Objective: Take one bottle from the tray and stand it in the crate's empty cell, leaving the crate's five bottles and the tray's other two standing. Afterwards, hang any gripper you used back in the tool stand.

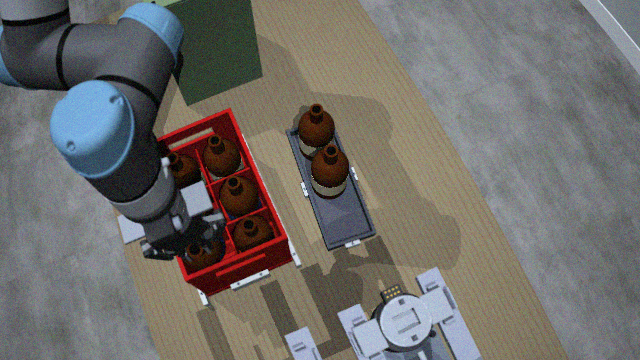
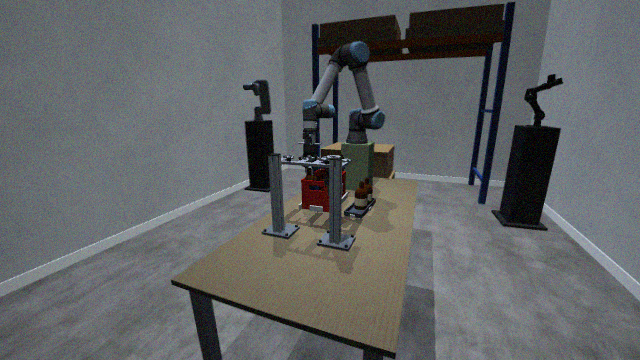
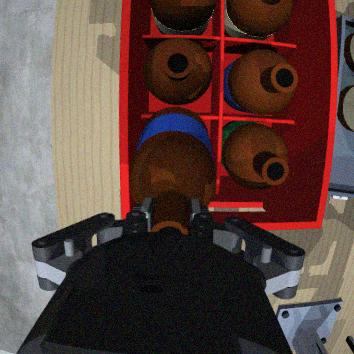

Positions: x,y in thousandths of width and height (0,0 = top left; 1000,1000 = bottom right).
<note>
In view: a round-topped gripper (image 1: 627,885) and an adaptive gripper (image 1: 307,554).
The adaptive gripper is seen too in image 3 (image 3: 380,801).
</note>
